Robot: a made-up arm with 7 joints.
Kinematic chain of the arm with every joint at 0, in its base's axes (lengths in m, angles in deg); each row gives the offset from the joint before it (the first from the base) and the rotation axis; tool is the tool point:
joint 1: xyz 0 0 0.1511 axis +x
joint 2: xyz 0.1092 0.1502 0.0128 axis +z
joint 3: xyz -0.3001 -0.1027 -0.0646 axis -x
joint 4: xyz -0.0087 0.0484 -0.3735 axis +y
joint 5: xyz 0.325 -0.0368 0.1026 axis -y
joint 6: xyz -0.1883 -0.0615 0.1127 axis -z
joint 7: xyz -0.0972 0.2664 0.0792 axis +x
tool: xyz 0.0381 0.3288 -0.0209
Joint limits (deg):
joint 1: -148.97..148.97
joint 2: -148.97..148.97
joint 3: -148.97..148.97
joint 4: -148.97..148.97
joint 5: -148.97..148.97
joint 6: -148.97..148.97
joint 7: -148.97..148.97
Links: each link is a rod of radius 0.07 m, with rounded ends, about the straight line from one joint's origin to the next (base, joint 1, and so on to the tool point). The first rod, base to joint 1, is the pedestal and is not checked.
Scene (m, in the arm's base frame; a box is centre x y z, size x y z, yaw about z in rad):
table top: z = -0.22
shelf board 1: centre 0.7 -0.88 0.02 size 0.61 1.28 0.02 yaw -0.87
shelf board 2: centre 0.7 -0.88 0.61 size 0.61 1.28 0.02 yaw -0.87
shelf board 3: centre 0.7 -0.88 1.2 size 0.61 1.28 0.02 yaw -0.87
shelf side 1: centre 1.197 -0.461 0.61 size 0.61 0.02 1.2 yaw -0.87
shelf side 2: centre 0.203 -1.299 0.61 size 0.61 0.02 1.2 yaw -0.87
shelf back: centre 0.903 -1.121 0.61 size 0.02 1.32 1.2 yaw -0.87
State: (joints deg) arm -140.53 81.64 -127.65 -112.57 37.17 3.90 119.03
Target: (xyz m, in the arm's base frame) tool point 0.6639 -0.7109 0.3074
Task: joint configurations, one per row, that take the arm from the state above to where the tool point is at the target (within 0.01 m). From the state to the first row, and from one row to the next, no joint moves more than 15 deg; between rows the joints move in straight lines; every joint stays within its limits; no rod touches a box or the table.
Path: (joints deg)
1: -127.24 87.30 -116.98 -117.77 27.56 2.75 123.31
2: -113.95 92.97 -106.32 -122.97 17.94 1.59 127.58
3: -100.66 98.63 -95.65 -128.17 8.33 0.44 131.86
4: -87.38 104.30 -84.98 -133.37 -1.28 -0.71 136.14
5: -74.09 109.96 -74.32 -138.57 -10.89 -1.87 140.42
6: -60.80 115.63 -63.65 -143.77 -20.51 -3.02 144.69
7: -47.51 121.29 -52.98 -148.97 -30.12 -4.17 148.97
8: -52.56 130.52 -46.51 -139.75 -19.00 -4.76 143.28
9: -57.61 139.74 -40.03 -130.53 -7.87 -5.34 137.59
10: -62.66 148.97 -33.56 -121.31 3.25 -5.93 131.90

